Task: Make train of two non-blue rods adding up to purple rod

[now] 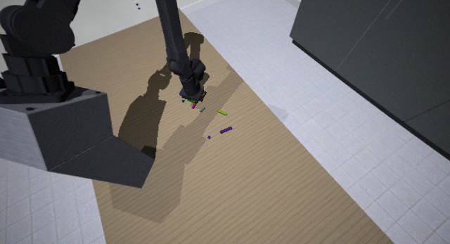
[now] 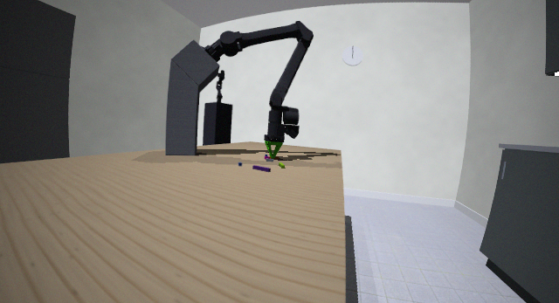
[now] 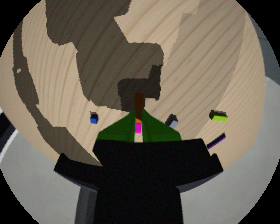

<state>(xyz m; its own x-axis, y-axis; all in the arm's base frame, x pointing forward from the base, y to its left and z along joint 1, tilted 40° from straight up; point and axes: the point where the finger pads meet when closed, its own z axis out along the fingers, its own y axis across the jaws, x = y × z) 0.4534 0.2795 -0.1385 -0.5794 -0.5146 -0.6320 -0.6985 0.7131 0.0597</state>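
My hand is 10 mm to the right of the orange rod and 10 mm above it. From my hand the other things lie so: magenta rod 20 mm to the right, 20 mm behind, 10 mm below; lime rod 110 mm ahead, 100 mm to the right, 10 mm below; grey rod 50 mm to the right, 20 mm ahead, 10 mm below.
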